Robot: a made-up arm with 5 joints. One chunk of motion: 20 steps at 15 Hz.
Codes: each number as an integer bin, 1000 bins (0 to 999) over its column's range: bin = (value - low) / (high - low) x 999, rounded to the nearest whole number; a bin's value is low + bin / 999 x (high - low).
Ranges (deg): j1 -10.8..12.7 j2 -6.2..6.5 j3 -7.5..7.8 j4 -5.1..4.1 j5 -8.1..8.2
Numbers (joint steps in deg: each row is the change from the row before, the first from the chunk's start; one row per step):
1: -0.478 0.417 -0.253 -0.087 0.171
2: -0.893 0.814 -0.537 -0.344 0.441
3: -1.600 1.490 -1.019 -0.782 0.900
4: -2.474 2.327 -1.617 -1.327 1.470
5: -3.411 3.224 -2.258 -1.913 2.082
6: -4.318 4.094 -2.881 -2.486 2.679
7: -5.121 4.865 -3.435 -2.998 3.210
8: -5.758 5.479 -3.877 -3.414 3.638
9: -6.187 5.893 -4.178 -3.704 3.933
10: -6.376 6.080 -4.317 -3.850 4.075
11: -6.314 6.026 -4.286 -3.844 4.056
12: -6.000 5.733 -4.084 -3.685 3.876
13: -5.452 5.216 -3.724 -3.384 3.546
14: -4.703 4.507 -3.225 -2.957 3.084
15: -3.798 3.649 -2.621 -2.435 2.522
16: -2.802 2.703 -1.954 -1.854 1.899
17: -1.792 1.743 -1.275 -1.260 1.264
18: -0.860 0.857 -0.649 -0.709 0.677
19: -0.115 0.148 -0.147 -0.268 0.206
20: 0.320 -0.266 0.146 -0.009 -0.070
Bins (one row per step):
1: 439 521 473 544 507
2: 421 552 455 516 523
3: 391 605 423 469 552
4: 354 671 384 410 587
5: 314 741 342 346 624
6: 276 810 302 284 661
7: 241 870 265 228 693
8: 214 919 237 183 719
9: 196 951 217 152 737
10: 188 966 208 136 746
11: 191 962 210 136 745
12: 204 939 223 154 734
13: 227 898 247 186 714
14: 259 842 279 233 685
15: 298 775 319 289 651
16: 340 700 362 352 613
17: 383 625 406 417 574
18: 423 555 447 477 538
19: 454 499 480 525 509
20: 473 467 499 553 492

